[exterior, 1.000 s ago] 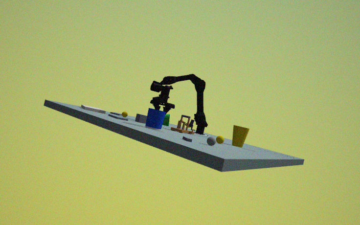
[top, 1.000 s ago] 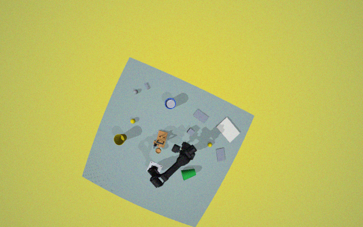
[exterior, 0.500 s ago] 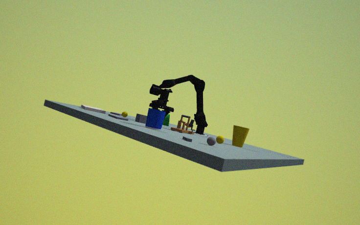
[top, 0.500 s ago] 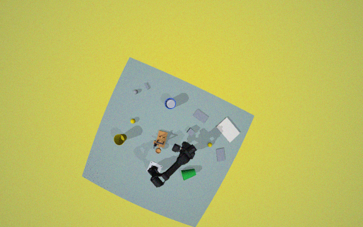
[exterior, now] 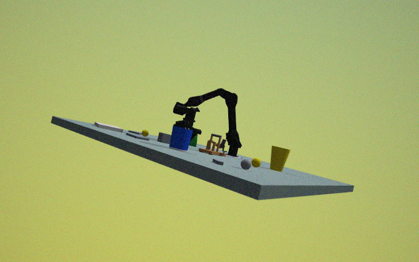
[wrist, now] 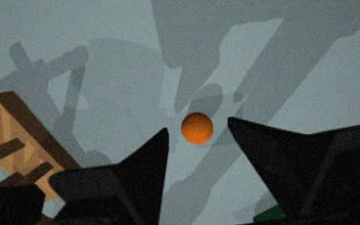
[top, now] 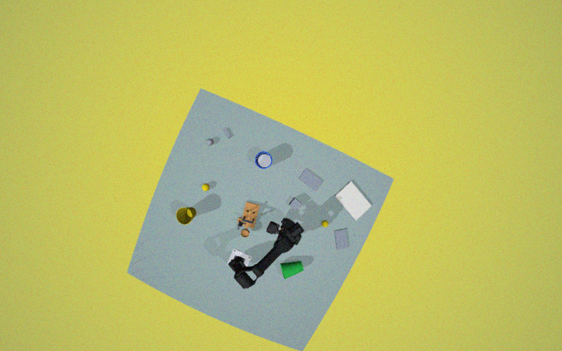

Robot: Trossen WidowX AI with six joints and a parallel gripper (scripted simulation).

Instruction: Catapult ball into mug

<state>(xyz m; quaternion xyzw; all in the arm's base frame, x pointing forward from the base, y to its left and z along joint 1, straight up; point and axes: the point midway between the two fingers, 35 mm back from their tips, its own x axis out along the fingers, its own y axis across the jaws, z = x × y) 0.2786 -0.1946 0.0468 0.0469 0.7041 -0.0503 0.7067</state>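
Now: gripper tip 1 cm past the wooden catapult, 22 cm to the right of it and 4 cm below it. Also, from my gripper tip: white slab 27 cm ahead, 34 cm to the right, 1 cm below; blue mug 34 cm ahead, 22 cm to the left, 1 cm above; orange ball right at my gripper tip.
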